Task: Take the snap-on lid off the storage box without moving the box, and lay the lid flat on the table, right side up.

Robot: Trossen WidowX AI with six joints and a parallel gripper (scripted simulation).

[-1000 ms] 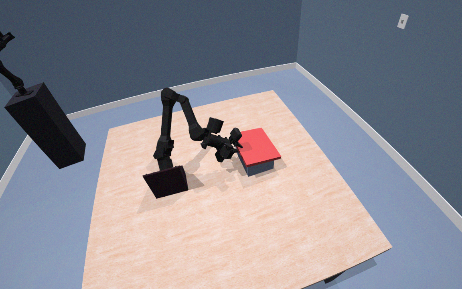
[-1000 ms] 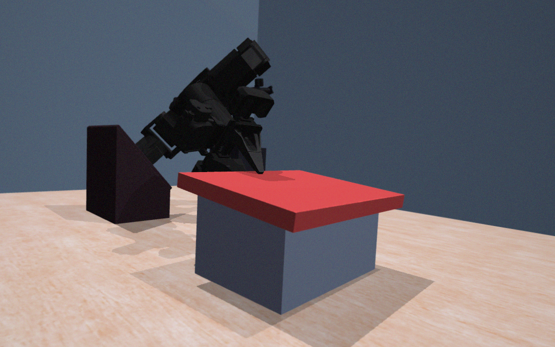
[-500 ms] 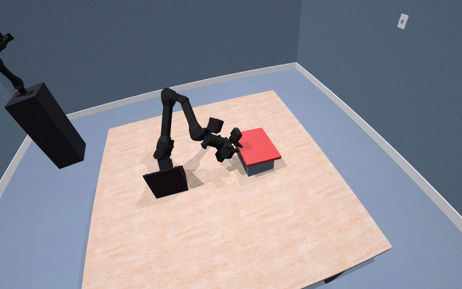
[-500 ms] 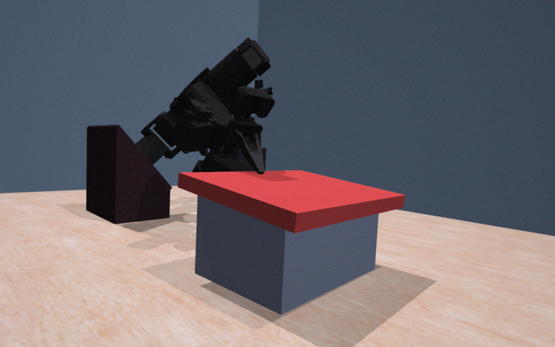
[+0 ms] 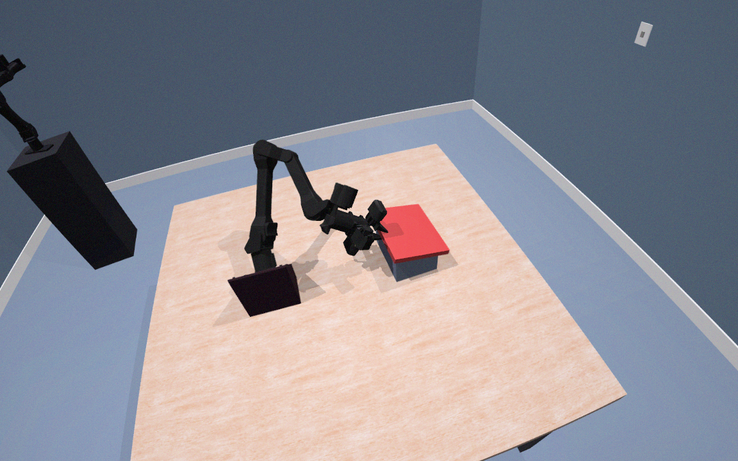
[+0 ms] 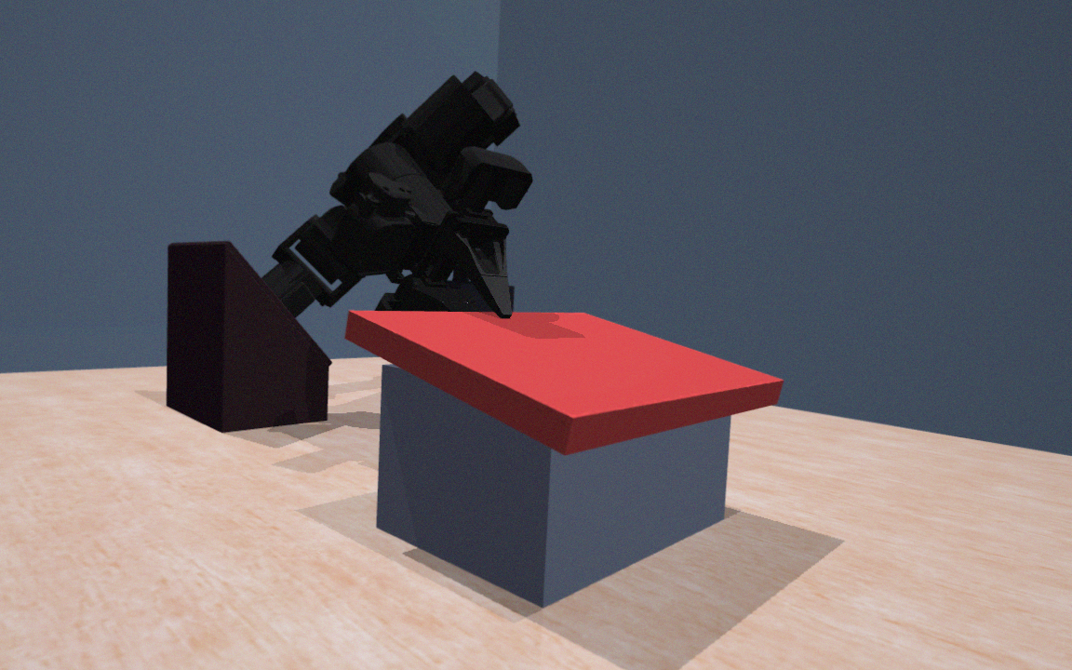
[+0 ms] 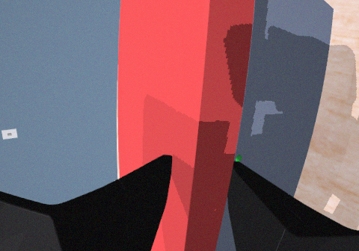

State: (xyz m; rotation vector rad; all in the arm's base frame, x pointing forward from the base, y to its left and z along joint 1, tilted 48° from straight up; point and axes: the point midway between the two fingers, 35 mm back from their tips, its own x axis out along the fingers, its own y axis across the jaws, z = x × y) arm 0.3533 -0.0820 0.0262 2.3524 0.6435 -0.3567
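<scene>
My gripper tip is 8 cm short of the red lid, 1 cm to the left of it and 1 cm above it. Round my gripper tip: grey-blue storage box 7 cm ahead, 1 cm to the right, 7 cm below.
</scene>
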